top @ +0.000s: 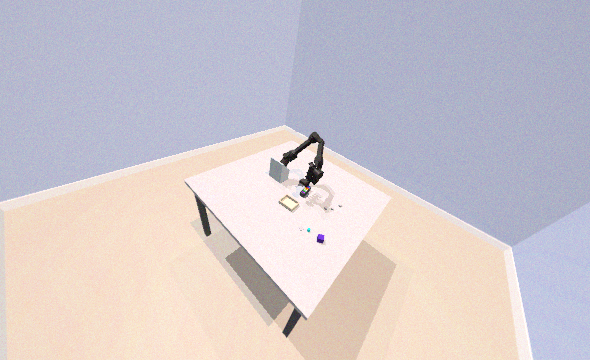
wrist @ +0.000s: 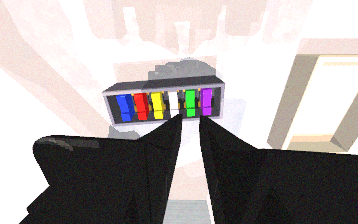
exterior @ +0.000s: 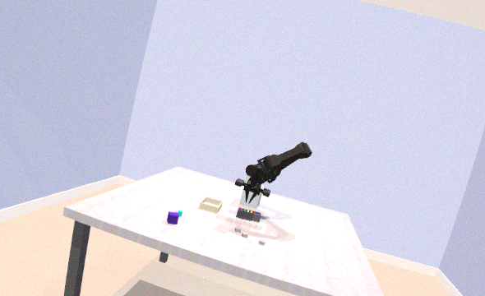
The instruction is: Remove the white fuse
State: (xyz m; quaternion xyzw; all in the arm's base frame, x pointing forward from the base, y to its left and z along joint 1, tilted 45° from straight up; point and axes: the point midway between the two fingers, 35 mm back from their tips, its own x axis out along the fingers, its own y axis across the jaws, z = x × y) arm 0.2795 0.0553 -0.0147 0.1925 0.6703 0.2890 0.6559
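Right now the shallow tan tray is 19 cm to the right of my gripper tip and 8 cm below it. From my gripper tip the other things lie so: purple cube: 37 cm ahead, 24 cm to the right, 6 cm below; cyan piece: 28 cm ahead, 25 cm to the right, 7 cm below.
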